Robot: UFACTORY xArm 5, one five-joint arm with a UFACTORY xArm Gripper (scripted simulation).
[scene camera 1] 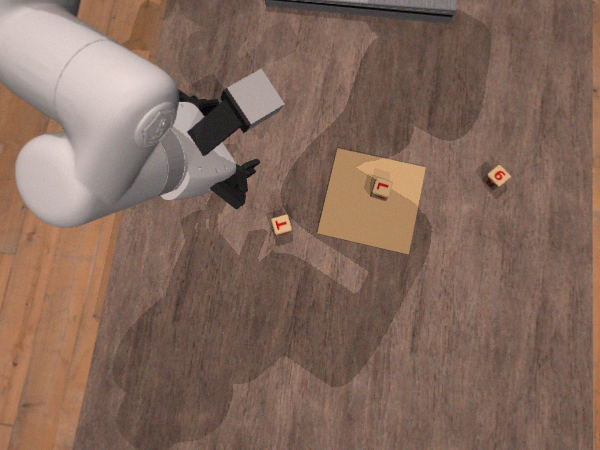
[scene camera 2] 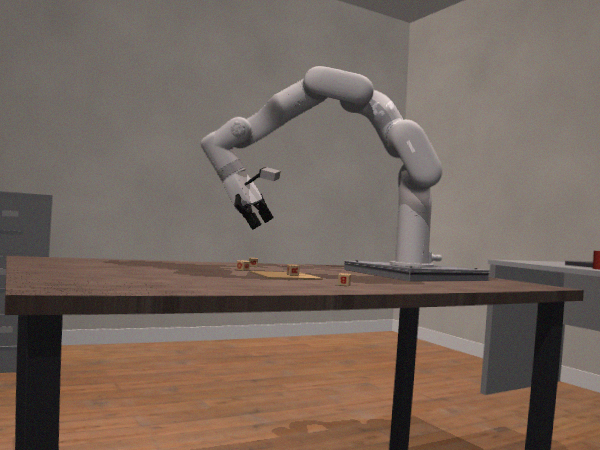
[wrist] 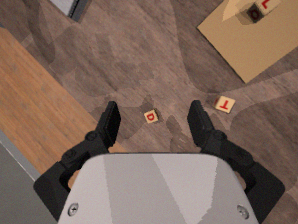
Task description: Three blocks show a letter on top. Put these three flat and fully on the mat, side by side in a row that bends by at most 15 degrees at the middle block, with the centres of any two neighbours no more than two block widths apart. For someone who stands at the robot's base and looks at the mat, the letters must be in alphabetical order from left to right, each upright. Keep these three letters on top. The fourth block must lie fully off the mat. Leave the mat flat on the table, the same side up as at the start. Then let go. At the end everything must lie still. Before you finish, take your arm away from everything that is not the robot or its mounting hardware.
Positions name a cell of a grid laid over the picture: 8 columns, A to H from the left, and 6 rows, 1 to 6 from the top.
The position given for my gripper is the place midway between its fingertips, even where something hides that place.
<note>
In view: my gripper (scene camera 1: D2) and a tan mat (scene camera 1: E3).
My gripper also shows in scene camera 2 (scene camera 2: D3) and in the wrist view (wrist: E3).
</note>
